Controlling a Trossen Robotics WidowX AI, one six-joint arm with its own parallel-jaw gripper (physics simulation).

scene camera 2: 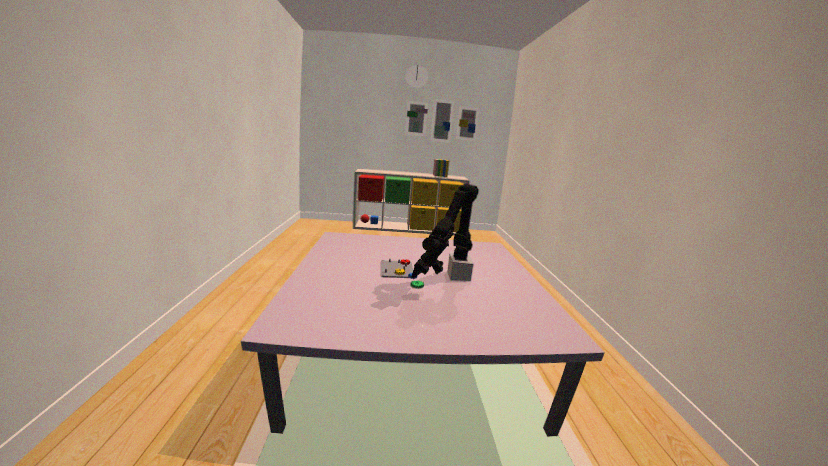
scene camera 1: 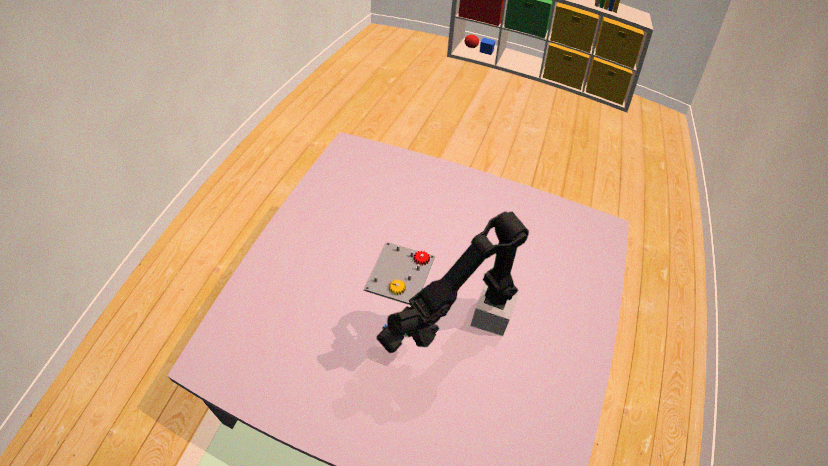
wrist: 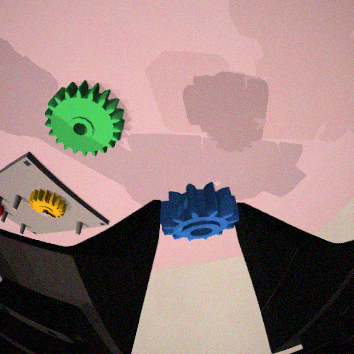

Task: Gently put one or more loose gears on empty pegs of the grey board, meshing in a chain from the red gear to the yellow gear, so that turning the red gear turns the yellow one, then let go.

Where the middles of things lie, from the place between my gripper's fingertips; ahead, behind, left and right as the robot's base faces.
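Counted from my hand: blue gear [wrist: 196, 213], right at it. Green gear [wrist: 83, 119], 7 cm below, 8 cm to the right, 3 cm behind. Yellow gear [wrist: 39, 200], 6 cm below, 19 cm to the right, 6 cm ahead. Grey board [scene camera 1: 392, 265], 8 cm below, 26 cm to the right, 8 cm ahead.
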